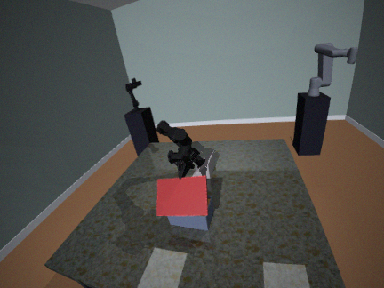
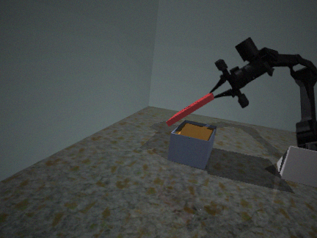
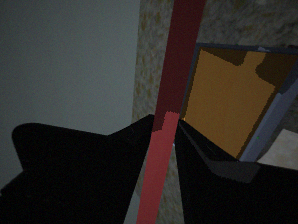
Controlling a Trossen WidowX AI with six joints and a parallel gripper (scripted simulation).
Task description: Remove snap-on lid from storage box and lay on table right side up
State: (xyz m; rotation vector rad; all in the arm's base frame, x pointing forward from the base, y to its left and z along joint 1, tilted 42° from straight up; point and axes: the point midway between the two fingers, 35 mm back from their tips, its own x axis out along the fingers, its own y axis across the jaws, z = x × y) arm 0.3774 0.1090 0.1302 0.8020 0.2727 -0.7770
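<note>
The lid lies 6 cm ahead of my gripper tip, 5 cm below it and 1 cm to the left of it. Also, from my gripper tip: storage box: 18 cm below, 3 cm to the left, 3 cm ahead.
</note>
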